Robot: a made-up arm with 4 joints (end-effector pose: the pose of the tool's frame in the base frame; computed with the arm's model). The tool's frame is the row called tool. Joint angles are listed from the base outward.
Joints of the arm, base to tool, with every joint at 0 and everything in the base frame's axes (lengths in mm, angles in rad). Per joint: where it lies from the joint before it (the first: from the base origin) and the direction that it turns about. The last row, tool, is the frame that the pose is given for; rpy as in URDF.
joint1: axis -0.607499 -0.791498 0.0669 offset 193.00 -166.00 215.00
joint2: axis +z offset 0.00 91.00 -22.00
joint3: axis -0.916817 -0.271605 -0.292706 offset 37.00 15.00 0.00
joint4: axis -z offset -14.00 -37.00 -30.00
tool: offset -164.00 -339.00 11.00 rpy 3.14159 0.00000 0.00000
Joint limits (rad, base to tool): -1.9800..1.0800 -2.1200..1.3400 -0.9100..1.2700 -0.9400..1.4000
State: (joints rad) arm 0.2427 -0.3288 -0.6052 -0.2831
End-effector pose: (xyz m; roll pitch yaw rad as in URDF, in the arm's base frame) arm 0.1435 -0.4290 -0.0116 -2.7399 -0.2167 0.1620
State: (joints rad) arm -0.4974 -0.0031 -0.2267 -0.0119
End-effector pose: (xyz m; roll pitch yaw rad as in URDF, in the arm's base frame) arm 0.0203 -0.3955 0.0860 -2.5814 0.4152 0.1300
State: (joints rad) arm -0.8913 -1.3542 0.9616 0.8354
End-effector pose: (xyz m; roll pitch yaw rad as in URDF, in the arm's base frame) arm 0.1725 0.2229 0.4467 1.6165 -0.5753 -1.5649
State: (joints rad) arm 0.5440 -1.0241 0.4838 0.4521
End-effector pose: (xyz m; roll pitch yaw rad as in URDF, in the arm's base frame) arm -0.1115 0.0443 0.0213 -2.9538 -0.6238 -1.7722
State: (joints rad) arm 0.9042 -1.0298 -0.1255 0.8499
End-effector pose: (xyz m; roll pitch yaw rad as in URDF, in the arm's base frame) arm 0.0438 0.0110 -0.1411 -2.2552 -0.2524 -1.8401
